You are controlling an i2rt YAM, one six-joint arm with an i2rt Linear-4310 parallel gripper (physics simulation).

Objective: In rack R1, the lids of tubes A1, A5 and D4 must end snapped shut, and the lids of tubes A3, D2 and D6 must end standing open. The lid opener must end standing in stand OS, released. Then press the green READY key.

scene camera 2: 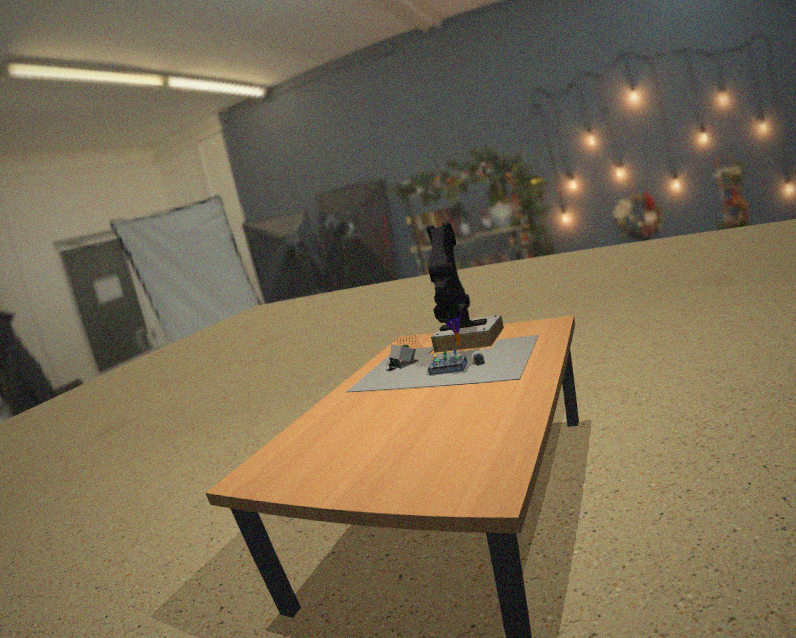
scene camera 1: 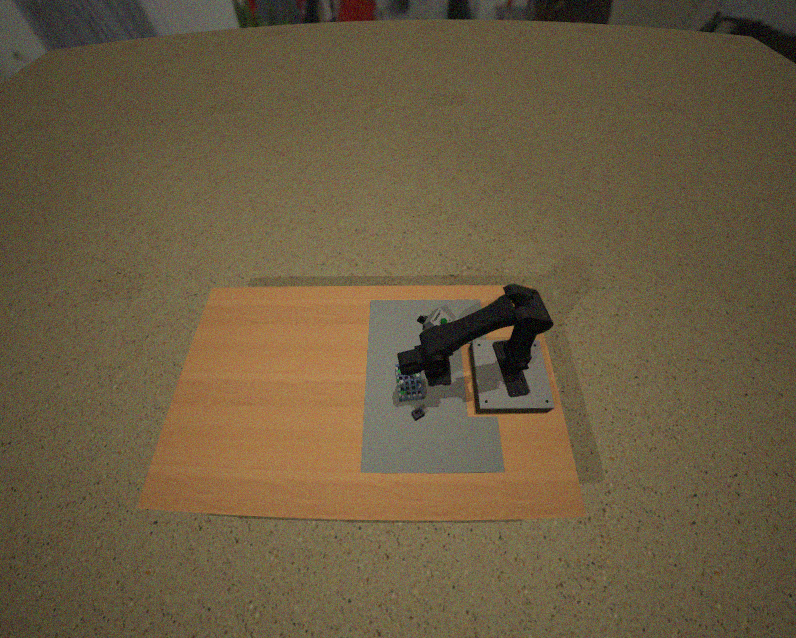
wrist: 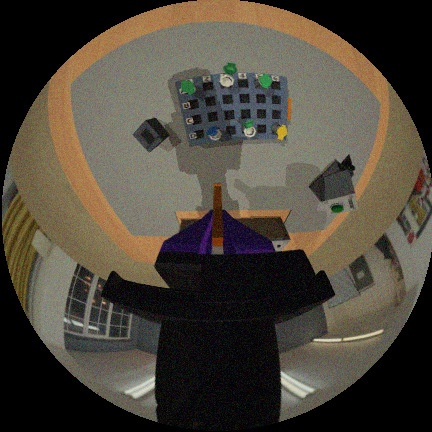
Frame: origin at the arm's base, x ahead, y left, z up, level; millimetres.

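Seen in the pictures: gripper, fingertip midpoint: (scene camera 2: 456, 332) (scene camera 1: 440, 378) (wrist: 217, 214); arm's base, link origin: (scene camera 2: 463, 325) (scene camera 1: 510, 367).
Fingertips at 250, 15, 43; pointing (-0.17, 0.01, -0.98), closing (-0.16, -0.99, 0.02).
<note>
Pixels of each thing's top centre, then the offset from my fingertips to it, as dx, dy, dz. "*": a spot on its surface instead. Level surfaces: height alone.
- blue rack R1, top centre: (wrist: 246, 103) (scene camera 1: 408, 375) (scene camera 2: 443, 352) +96, -43, -40
- grey mat, surface height: dz -104
- tube A5, top centre: (wrist: 265, 80) +122, -69, -53
- Tube A3, surface spot: (wrist: 226, 81) * +124, -31, -63
- Tube D2, top centre: (wrist: 212, 133) +71, -8, -40
- tube D6, top centre: (wrist: 281, 131) +64, -86, -56
- orange lid opener, top centre: (wrist: 217, 241) (scene camera 2: 454, 324) +3, -1, +35
- grey key box, top centre: (wrist: 350, 207) (scene camera 1: 438, 316) (scene camera 2: 400, 343) -47, -243, -20
- wooden table, surface height: dz -108
The blue rack R1 (wrist: 238, 108) (scene camera 1: 410, 387) (scene camera 2: 448, 362) lies on the grey mat (wrist: 120, 100) (scene camera 1: 434, 443). In the wrist view, green lids cover tube A1 (wrist: 187, 86) and tube A5 (wrist: 264, 81). Tube A3 (wrist: 226, 81) shows a white mouth with its green lid up behind it. Tube D2 (wrist: 213, 132) has a blue lid, tube D4 (wrist: 248, 130) a green lid tipped back over a white mouth, and tube D6 (wrist: 281, 131) a yellow lid off to one side. My gripper (wrist: 217, 214) (scene camera 1: 415, 367) is shut on the orange lid opener (wrist: 217, 203) (scene camera 2: 454, 329), above and in front of row D.
The dark stand OS (wrist: 149, 135) (scene camera 1: 418, 413) (scene camera 2: 478, 358) stands empty left of the rack. The grey key box (wrist: 334, 185) (scene camera 1: 440, 315) (scene camera 2: 402, 355) with its green READY key (wrist: 336, 207) sits to the right. The arm's base plate (scene camera 1: 535, 386) lies at the mat's edge on the wooden table (scene camera 1: 269, 380).
</note>
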